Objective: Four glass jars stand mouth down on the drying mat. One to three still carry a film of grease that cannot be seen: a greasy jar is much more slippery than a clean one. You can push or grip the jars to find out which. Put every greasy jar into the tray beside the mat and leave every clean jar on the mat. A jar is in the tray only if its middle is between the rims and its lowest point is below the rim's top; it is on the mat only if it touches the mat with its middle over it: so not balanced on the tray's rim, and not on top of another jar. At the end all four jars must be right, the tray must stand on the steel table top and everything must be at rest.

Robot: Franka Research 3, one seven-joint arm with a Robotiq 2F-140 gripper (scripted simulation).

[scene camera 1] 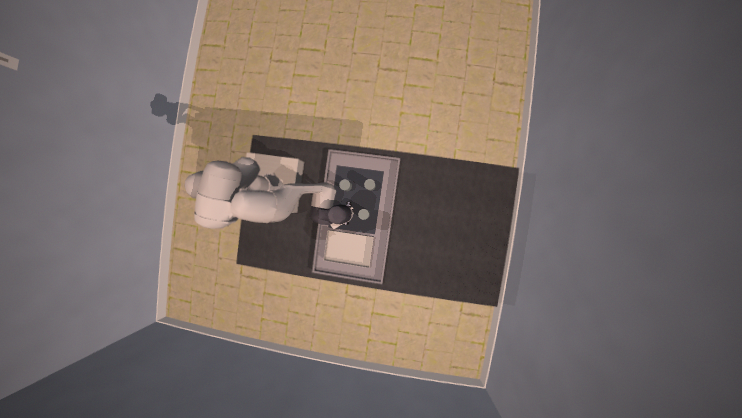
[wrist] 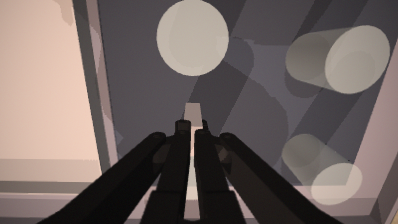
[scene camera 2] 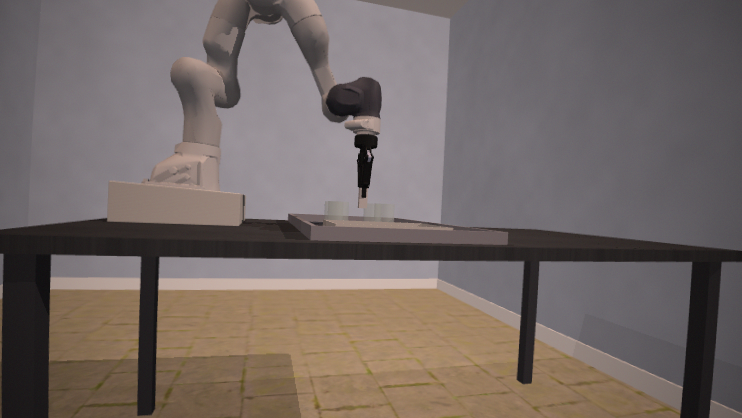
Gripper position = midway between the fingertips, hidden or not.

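A tray (scene camera 1: 353, 249) is part of the scene, visible from the wrist as well (wrist: 60, 143), along with a grey steel top (scene camera 1: 389, 167). The wrist view takes in a dark drying mat (wrist: 251, 94), a jar (wrist: 349, 60) and a jar (wrist: 331, 179). The gripper (scene camera 2: 362, 208) appears there too (wrist: 192, 114).
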